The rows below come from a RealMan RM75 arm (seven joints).
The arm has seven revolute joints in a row. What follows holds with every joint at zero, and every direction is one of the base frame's. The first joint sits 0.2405 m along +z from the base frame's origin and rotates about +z. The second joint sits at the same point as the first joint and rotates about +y. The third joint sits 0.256 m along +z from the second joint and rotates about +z. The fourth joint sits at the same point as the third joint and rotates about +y. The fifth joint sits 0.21 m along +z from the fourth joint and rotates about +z. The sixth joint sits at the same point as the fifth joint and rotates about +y. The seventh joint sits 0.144 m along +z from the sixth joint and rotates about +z. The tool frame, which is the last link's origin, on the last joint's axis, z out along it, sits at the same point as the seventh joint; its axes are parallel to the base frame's.
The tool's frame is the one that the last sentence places.
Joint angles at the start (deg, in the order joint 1, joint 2, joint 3, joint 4, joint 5, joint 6, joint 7): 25.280, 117.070, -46.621, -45.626, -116.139, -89.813, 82.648
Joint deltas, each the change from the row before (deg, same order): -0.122, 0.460, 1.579, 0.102, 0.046, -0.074, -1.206; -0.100, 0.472, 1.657, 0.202, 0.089, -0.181, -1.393; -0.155, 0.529, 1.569, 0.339, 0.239, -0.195, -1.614; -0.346, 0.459, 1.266, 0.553, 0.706, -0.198, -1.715; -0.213, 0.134, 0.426, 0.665, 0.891, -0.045, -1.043; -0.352, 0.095, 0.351, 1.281, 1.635, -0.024, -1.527; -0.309, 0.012, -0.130, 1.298, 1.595, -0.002, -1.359
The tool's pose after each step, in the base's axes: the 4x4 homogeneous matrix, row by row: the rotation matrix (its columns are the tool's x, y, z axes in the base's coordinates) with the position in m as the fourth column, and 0 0 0 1 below. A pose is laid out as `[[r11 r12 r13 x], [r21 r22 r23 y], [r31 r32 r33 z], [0 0 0 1]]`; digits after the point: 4 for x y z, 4 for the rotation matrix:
[[0.8545 -0.4369 -0.2810 0.2823], [-0.3417 -0.8802 0.3293 0.3162], [-0.3912 -0.1853 -0.9014 0.0183], [0 0 0 1]]
[[0.8506 -0.4345 -0.2961 0.2829], [-0.3275 -0.8784 0.3482 0.3156], [-0.4114 -0.1992 -0.8894 0.0187], [0 0 0 1]]
[[0.8461 -0.4311 -0.3136 0.2835], [-0.3112 -0.8770 0.3660 0.3144], [-0.4328 -0.2121 -0.8762 0.0183], [0 0 0 1]]
[[0.8389 -0.4296 -0.3343 0.2844], [-0.2951 -0.8750 0.3838 0.3123], [-0.4574 -0.2233 -0.8608 0.0175], [0 0 0 1]]
[[0.8322 -0.4300 -0.3501 0.2847], [-0.2857 -0.8736 0.3938 0.3111], [-0.4752 -0.2277 -0.8499 0.0167], [0 0 0 1]]
[[0.8196 -0.4330 -0.3751 0.2853], [-0.2736 -0.8711 0.4078 0.3091], [-0.5033 -0.2316 -0.8325 0.0152], [0 0 0 1]]
[[0.8088 -0.4342 -0.3967 0.2856], [-0.2634 -0.8705 0.4157 0.3070], [-0.5258 -0.2317 -0.8184 0.0130], [0 0 0 1]]

